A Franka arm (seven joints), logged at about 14 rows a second.
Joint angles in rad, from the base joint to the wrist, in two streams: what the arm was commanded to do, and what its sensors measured. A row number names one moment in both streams.
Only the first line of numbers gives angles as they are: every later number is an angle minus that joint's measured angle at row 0.
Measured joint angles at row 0: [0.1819, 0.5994, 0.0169, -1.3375, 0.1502, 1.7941, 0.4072]
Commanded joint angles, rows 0 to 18: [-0.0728, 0.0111, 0.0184, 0.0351, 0.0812, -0.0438, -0.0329]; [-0.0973, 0.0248, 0.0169, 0.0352, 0.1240, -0.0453, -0.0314]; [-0.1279, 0.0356, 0.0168, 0.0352, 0.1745, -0.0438, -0.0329]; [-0.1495, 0.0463, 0.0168, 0.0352, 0.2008, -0.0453, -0.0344]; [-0.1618, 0.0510, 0.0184, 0.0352, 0.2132, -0.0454, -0.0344]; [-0.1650, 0.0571, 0.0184, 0.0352, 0.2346, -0.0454, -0.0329]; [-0.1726, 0.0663, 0.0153, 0.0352, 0.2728, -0.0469, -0.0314]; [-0.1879, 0.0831, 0.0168, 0.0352, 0.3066, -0.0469, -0.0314]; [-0.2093, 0.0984, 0.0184, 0.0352, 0.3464, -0.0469, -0.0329]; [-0.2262, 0.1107, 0.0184, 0.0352, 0.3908, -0.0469, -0.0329]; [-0.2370, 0.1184, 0.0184, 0.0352, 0.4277, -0.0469, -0.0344]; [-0.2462, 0.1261, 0.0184, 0.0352, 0.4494, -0.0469, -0.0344]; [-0.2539, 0.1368, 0.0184, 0.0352, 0.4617, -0.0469, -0.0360]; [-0.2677, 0.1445, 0.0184, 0.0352, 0.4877, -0.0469, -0.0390]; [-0.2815, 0.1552, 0.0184, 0.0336, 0.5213, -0.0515, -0.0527]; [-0.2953, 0.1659, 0.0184, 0.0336, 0.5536, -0.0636, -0.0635]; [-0.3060, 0.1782, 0.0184, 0.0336, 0.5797, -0.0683, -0.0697]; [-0.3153, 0.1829, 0.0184, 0.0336, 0.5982, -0.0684, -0.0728]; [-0.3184, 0.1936, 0.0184, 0.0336, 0.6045, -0.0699, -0.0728]
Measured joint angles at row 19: [-0.2907, 0.1679, 0.0008, 0.0125, 0.5653, -0.0449, -0.0567]
